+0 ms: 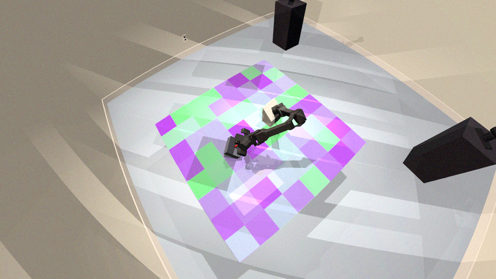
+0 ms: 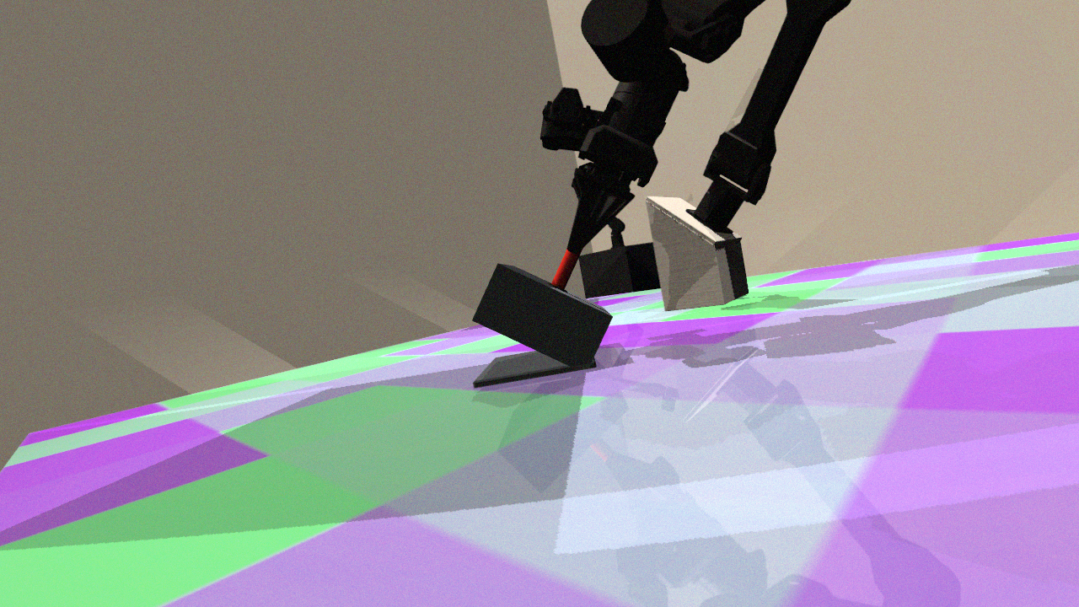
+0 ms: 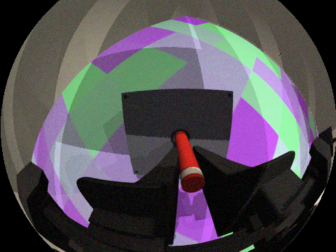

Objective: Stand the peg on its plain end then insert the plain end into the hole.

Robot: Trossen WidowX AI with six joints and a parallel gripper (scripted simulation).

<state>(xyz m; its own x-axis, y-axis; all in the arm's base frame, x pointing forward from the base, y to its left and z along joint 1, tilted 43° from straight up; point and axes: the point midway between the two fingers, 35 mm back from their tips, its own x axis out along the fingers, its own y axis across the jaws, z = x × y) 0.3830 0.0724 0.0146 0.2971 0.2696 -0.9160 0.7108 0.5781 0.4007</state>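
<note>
My gripper tip is now 50 mm above the sloped panel, 30 mm to the left of it and 20 mm short of it. Also, from my gripper tip: peg (10 mm to the left, 10 mm behind, 10 mm above).
</note>
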